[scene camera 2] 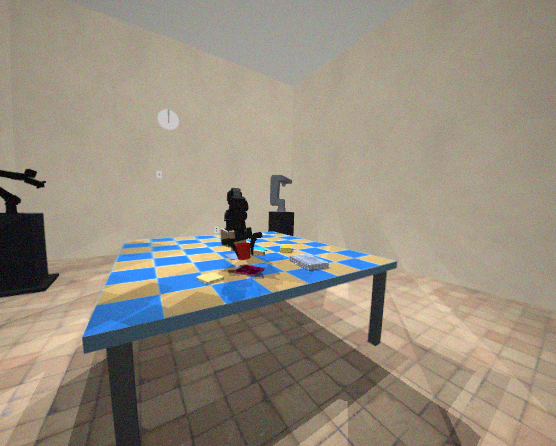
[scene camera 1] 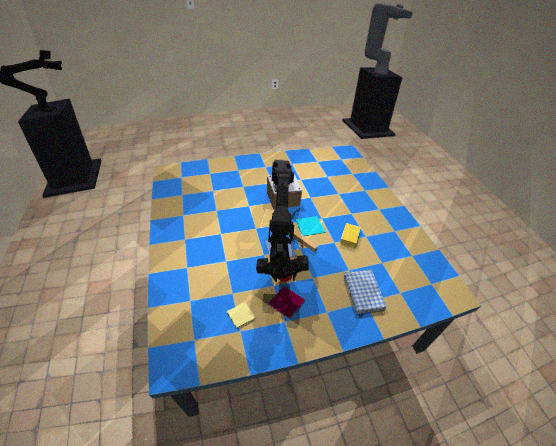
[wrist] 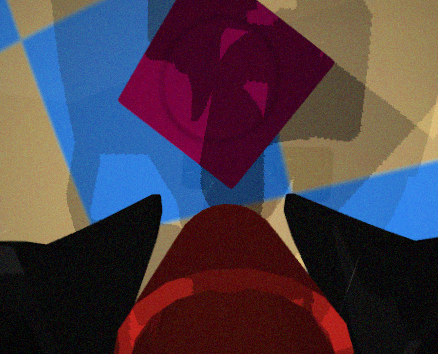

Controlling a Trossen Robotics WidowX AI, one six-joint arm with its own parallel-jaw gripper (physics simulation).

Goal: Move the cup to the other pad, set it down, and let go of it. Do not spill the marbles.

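Places are measured from the arm's base along level axes (x back, y right, z up), in centimetres.
Pixels of known places: gripper, fingertip midpoint: [scene camera 2: 245, 256] [scene camera 1: 285, 280] [wrist: 223, 202]; arm's base, origin of the base link: [scene camera 2: 229, 229].
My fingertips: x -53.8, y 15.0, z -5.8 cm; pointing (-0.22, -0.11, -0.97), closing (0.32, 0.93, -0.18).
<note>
Ahead of a thing's pixels: the offset from my fingertips to its top centre. "pt": to the spot under its first point.
The red cup {dx +3.6, dy -0.7, dz +5.8 cm} [scene camera 1: 284, 279] [scene camera 2: 243, 251] [wrist: 227, 240] is held upright above the table, between the two black fingers. My gripper [scene camera 1: 284, 278] [scene camera 2: 244, 255] [wrist: 223, 202] is shut on it. The crimson pad {dx -6.5, dy +1.2, dz -4.0 cm} [scene camera 1: 286, 302] [scene camera 2: 249, 270] [wrist: 230, 100], with a faint ring on it, lies flat a little beyond the cup in the wrist view, towards the table's front edge in scene camera 1. The cyan pad {dx +29.7, dy -22.8, dz -4.5 cm} [scene camera 1: 310, 226] [scene camera 2: 260, 248] lies farther back, near the arm. No marbles can be made out; the cup's inside is dark and partly cut off in the wrist view.
A pale yellow square {pt dx -7.8, dy +18.9, dz -3.8 cm} [scene camera 1: 241, 315] [scene camera 2: 210, 277] lies left of the crimson pad. A checked cloth-like block {dx -11.2, dy -29.5, dz -2.3 cm} [scene camera 1: 365, 291] [scene camera 2: 309, 262] lies to its right. A yellow block {dx +17.9, dy -38.0, dz -1.8 cm} [scene camera 1: 350, 235] [scene camera 2: 286, 248] and a wooden stick {dx +24.8, dy -13.9, dz -2.6 cm} [scene camera 1: 308, 243] lie farther back.
</note>
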